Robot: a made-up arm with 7 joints.
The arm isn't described. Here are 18 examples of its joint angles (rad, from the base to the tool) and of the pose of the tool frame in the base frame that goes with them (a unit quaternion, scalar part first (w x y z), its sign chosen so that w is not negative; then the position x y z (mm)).
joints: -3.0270 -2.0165 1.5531 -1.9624 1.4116 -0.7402 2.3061
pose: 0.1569 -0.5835 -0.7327 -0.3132 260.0 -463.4 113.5
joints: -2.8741 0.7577 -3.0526 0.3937 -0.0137 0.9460 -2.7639
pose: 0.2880 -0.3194 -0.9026 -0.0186 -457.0 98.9 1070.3
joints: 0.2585 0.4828 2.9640 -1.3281 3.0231 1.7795 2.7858
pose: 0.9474 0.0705 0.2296 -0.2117 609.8 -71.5 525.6
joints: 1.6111 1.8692 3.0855 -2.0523 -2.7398 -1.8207 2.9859
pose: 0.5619 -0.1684 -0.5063 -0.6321 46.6 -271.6 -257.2
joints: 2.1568 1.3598 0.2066 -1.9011 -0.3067 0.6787 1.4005
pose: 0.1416 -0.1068 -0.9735 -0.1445 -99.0 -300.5 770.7
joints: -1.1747 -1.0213 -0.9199 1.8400 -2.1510 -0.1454 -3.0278
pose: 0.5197 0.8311 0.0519 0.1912 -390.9 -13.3 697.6
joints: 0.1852 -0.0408 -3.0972 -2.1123 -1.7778 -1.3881 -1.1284
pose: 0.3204 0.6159 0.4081 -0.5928 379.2 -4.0 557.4
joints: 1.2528 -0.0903 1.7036 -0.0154 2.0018 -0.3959 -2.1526
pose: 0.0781 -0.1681 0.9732 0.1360 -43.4 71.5 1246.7
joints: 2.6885 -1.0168 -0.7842 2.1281 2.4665 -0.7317 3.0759
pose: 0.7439 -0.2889 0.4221 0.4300 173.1 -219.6 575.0
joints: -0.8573 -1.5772 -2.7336 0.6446 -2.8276 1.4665 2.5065
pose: 0.3257 -0.5666 0.6589 0.3723 -641.5 -650.8 39.8
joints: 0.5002 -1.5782 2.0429 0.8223 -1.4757 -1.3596 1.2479
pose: 0.7118 0.1531 0.1477 -0.6694 -844.4 176.3 -5.4
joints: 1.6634 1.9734 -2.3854 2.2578 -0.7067 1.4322 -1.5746
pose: 0.0432 -0.5731 0.6178 -0.5367 139.2 -293.0 371.6
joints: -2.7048 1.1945 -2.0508 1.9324 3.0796 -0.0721 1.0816
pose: 0.4711 -0.5121 -0.5977 -0.3982 -393.0 -270.1 542.2
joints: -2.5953 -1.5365 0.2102 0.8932 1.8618 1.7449 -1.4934
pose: 0.5010 -0.0390 -0.4995 0.7057 758.7 -266.2 534.5
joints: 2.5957 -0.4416 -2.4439 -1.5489 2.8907 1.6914 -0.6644
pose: 0.8934 -0.2816 0.0501 -0.3465 -227.1 154.1 786.3
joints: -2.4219 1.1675 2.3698 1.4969 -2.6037 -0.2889 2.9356
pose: 0.2478 0.8052 -0.4307 -0.3237 -37.9 485.2 789.9
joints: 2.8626 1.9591 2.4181 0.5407 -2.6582 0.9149 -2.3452
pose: 0.3083 -0.3403 0.0648 -0.8860 -942.1 -113.8 -5.5
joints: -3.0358 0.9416 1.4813 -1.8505 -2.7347 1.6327 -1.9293
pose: 0.9570 0.1415 -0.2355 -0.0933 -298.3 -338.5 443.4
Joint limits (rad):
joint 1: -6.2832..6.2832
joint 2: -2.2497..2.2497
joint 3: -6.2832..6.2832
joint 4: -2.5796..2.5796
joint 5: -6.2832..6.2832
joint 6: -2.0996..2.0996
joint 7: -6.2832..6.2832
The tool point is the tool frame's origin. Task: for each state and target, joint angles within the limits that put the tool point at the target. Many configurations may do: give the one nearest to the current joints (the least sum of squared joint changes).
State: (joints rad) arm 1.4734 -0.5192 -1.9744 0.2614 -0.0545 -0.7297 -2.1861
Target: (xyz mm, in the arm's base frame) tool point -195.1 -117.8 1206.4
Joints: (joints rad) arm 1.7453 0.0796 -1.8849 -0.2785 -0.0478 -0.5207 -2.1861
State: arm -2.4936 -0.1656 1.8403 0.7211 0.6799 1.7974 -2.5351
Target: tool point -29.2 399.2 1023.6
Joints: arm -2.4906 0.4071 1.5893 0.5959 0.6407 1.6024 -2.5351
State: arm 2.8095 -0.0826 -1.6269 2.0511 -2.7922 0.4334 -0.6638
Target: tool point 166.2 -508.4 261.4
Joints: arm 3.5619 -0.9362 -2.0156 2.0726 -2.7708 0.3737 -0.6638
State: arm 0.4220 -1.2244 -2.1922 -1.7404 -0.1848 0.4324 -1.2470
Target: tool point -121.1 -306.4 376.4
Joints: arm 0.0845 -1.2148 -1.8654 -2.4938 -0.2183 0.3155 -1.2470
